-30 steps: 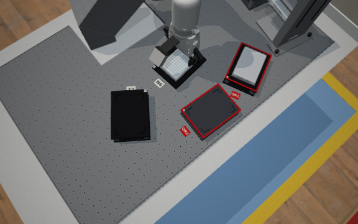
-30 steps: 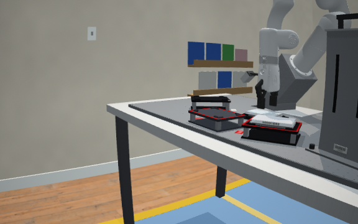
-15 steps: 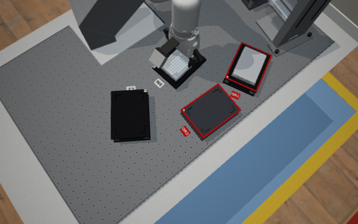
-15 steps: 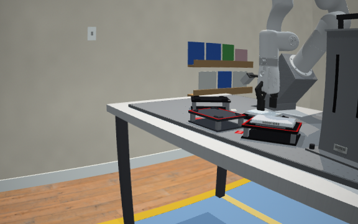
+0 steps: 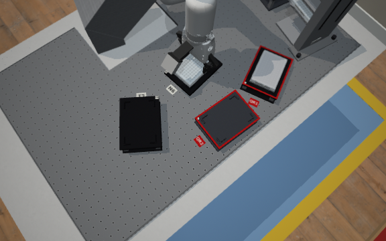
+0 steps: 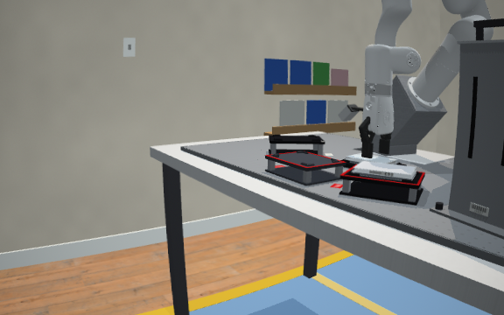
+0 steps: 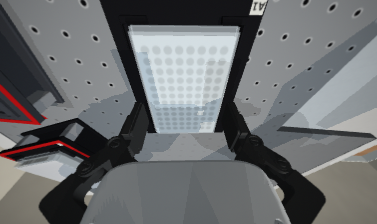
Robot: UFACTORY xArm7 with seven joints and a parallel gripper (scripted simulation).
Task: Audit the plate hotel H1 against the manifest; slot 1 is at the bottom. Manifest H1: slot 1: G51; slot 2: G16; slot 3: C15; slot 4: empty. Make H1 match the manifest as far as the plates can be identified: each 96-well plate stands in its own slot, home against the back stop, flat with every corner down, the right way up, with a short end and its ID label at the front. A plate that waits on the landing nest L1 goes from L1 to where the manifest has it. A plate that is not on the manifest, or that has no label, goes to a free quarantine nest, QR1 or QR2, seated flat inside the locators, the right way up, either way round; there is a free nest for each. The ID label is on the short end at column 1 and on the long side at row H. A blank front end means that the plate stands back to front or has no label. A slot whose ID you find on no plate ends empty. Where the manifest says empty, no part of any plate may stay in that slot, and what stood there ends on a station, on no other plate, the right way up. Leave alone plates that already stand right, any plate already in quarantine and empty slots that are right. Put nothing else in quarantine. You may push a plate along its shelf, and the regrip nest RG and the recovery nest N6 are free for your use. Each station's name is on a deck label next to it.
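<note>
Now: the black nest N6 1 cm to the right of my hand and 4 cm below it. From my hand the other things lie so: quarantine nest QR2: 21 cm ahead, 6 cm to the right, 1 cm below; then N6 deck label: 1 cm ahead, 12 cm to the right, 4 cm below; then A1 mark: 5 cm behind, 9 cm to the right, 3 cm below.
</note>
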